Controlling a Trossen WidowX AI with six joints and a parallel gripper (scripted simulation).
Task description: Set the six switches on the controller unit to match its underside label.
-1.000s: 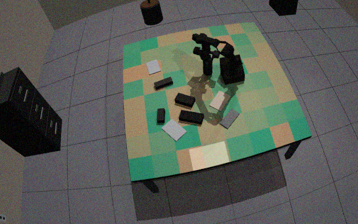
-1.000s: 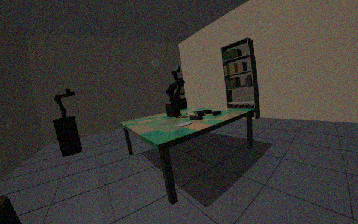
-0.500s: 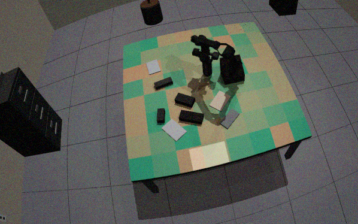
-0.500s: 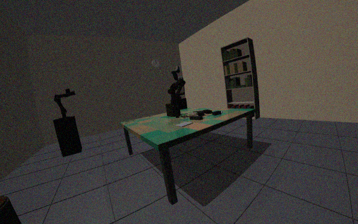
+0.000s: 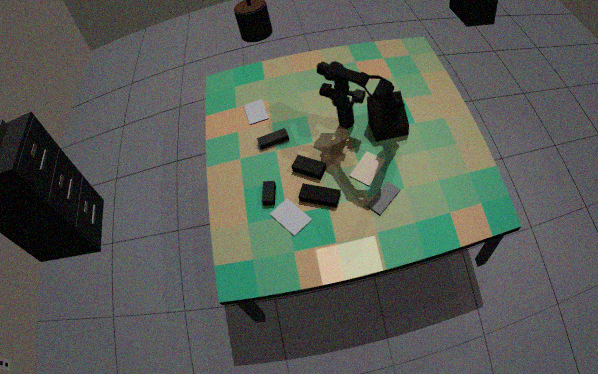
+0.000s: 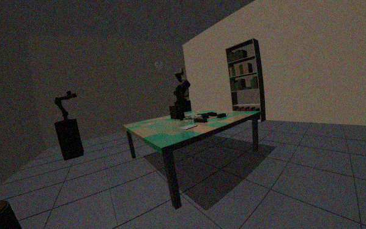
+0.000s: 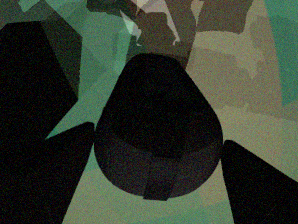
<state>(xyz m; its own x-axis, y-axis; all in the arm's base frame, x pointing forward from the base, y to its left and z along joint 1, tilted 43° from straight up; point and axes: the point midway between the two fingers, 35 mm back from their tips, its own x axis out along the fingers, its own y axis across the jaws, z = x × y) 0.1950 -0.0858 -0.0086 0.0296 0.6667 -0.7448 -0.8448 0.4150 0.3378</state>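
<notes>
Now: gripper tip 210 mm short of the module, 180 mm to the right of it and 120 mm above it.
</notes>
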